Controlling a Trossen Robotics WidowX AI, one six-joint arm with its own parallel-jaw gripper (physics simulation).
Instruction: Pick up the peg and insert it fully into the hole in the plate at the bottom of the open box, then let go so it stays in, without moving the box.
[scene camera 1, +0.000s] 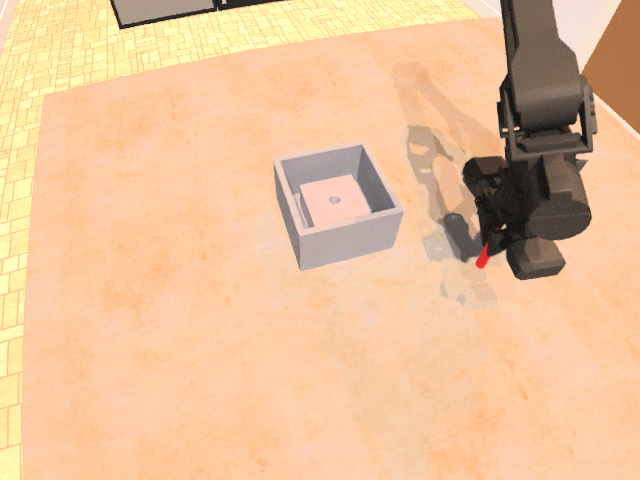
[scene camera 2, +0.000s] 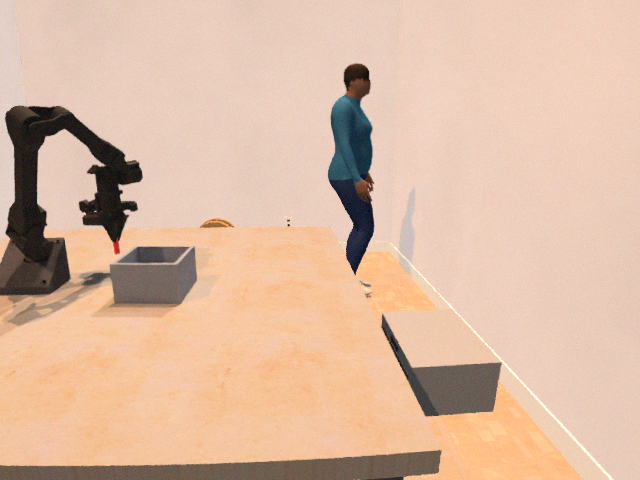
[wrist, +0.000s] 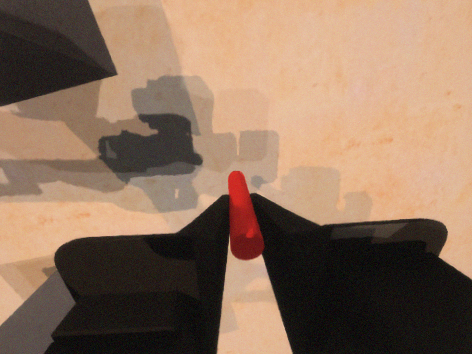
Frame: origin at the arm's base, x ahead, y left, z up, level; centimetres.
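Where they show: gripper, fingertip midpoint: (scene camera 1: 487, 250) (scene camera 2: 116, 241) (wrist: 239, 200); arm's base, link origin: (scene camera 2: 39, 251).
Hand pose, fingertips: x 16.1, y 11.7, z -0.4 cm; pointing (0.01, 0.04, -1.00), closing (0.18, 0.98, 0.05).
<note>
Each offset is from my fingertips to the top centre of the thing. "pt": to the spot under its first point. Level surfaces: height alone.
The red peg {dz +4.3, dx -0.1, dy +0.0 cm} (scene camera 1: 481, 258) (scene camera 2: 116, 248) (wrist: 240, 192) is held between the fingertips of my gripper (scene camera 1: 488, 245) (scene camera 2: 115, 239) (wrist: 239, 200), which is shut on it. Its lower end points down and is raised above the table; in the wrist view it leans slightly. The grey open box {dz +1.2, dx +16.9, dy -17.7 cm} (scene camera 1: 351, 240) (scene camera 2: 142, 284) (wrist: 37, 310) stands on the table, left of the gripper in scene camera 1. A pale pink plate {dz -2.5, dx +16.9, dy -17.7 cm} (scene camera 1: 348, 188) lies at its bottom, with a small round hole {pt dz -3.8, dx +16.6, dy -18.5 cm} (scene camera 1: 334, 199) near its middle. The box walls hide the plate in scene camera 2.
The box's raised walls surround the plate. The arm's dark base (scene camera 2: 38, 273) stands on the table {dz -8.6 cm} (scene camera 1: 155, 335) (scene camera 2: 232, 361) behind the gripper. A grey cabinet (scene camera 2: 454, 387) and a person (scene camera 2: 351, 139) are beyond the table edge. Arm shadows fall around the peg.
</note>
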